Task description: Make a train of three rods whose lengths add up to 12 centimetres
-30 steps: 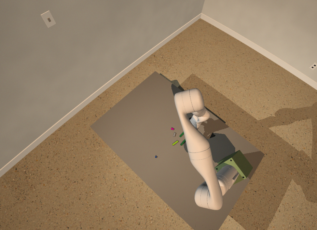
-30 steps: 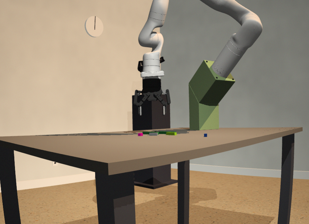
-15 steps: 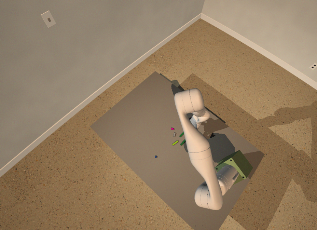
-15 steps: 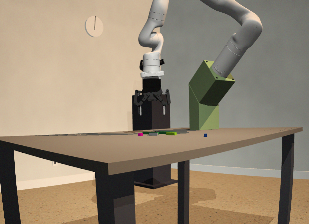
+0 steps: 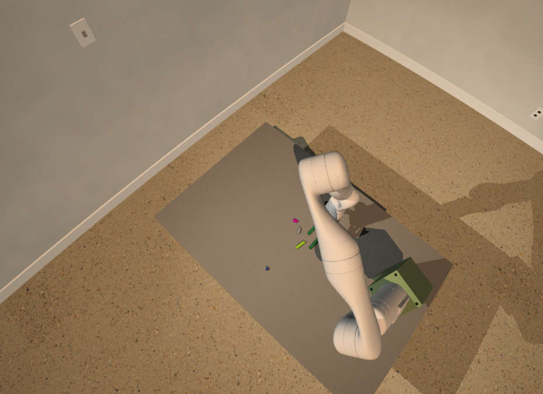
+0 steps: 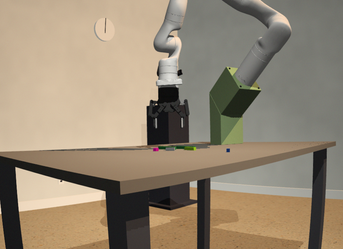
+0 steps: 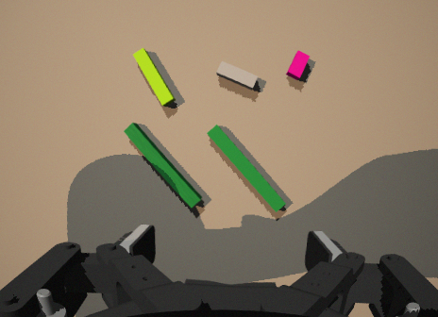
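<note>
My hand is 7 cm short of the blue rod, 30 cm to the right of it and 7 cm above it. From my hand the other things lie so: lime rod 3 cm ahead, 12 cm to the left, 7 cm below; green rod 3 cm ahead, 2 cm to the left, 7 cm below; grey rod 8 cm ahead, 8 cm to the left, 7 cm below.
</note>
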